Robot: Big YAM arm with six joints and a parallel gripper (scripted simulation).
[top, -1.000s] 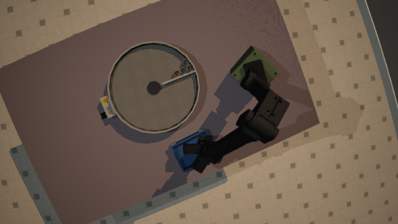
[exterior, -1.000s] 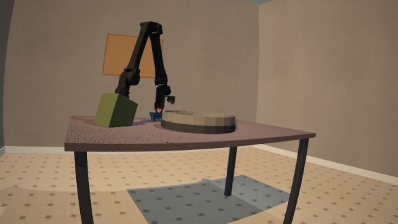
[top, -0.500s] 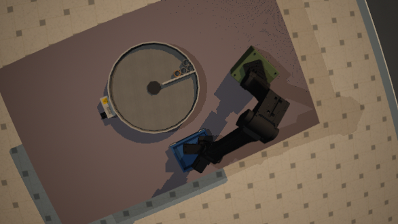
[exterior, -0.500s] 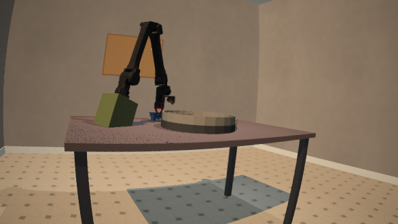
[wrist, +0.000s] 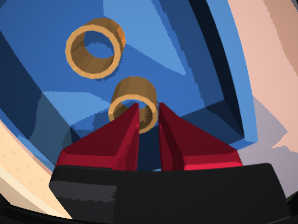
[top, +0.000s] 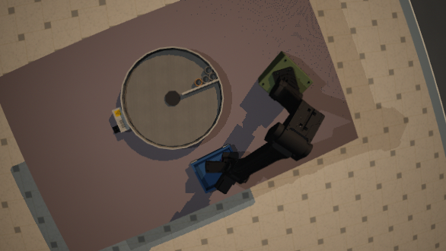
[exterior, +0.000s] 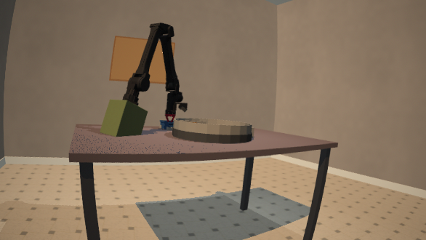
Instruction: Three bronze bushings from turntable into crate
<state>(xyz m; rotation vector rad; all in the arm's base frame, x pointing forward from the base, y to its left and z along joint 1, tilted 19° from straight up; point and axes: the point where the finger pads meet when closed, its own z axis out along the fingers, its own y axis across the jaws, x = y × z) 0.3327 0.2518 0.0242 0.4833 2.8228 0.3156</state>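
Right now my hand is 5 cm short of the blue crate, 2 cm to the right of it and 1 cm above it. From my hand the other things lie so: turntable (33 cm to the right, 14 cm ahead, 2 cm above).
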